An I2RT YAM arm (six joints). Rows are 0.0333 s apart.
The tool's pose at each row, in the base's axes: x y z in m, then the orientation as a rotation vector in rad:
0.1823, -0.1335, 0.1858, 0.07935, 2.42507, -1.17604
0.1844, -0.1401, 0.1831, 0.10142, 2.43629, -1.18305
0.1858, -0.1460, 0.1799, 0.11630, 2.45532, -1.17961
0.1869, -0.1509, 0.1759, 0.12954, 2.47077, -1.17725
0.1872, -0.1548, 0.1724, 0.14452, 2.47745, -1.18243
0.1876, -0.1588, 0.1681, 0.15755, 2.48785, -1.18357
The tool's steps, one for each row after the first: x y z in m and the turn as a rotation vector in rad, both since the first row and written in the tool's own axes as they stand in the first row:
0.0001, -0.0017, 0.0072, 0.00485, 0.01891, 0.00752
0.0010, -0.0028, 0.0139, -0.00039, 0.03879, 0.01103
0.0023, -0.0027, 0.0202, -0.00414, 0.05550, 0.01435
0.0040, -0.0026, 0.0252, -0.00033, 0.06777, 0.01939
0.0060, -0.0019, 0.0307, -0.00045, 0.08129, 0.02313

